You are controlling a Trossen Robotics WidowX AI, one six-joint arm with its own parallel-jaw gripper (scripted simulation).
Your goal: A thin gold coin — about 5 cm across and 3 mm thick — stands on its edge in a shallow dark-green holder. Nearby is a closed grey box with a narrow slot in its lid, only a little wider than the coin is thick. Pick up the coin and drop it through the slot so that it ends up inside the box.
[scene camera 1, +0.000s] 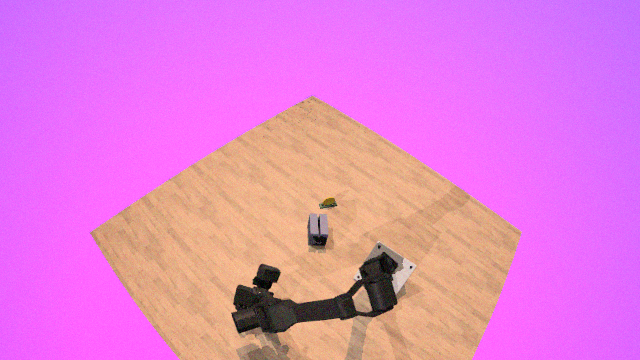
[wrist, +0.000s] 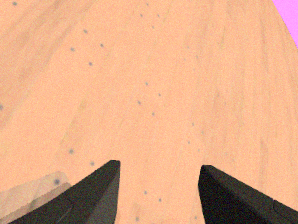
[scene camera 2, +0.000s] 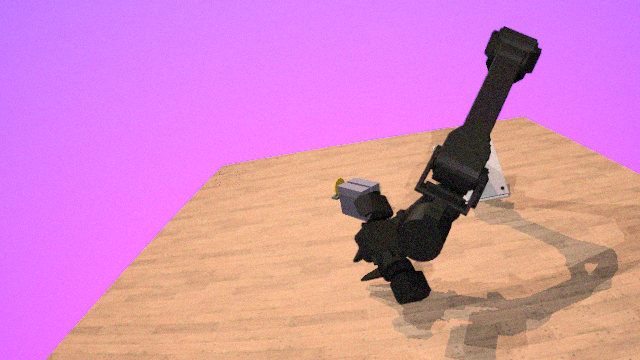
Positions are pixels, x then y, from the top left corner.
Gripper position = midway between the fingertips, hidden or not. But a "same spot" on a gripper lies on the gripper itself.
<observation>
gripper: scene camera 1; wrist 160, 173; scene camera 2
same spot on gripper: [scene camera 1: 245, 297] = [scene camera 2: 383, 234]
</observation>
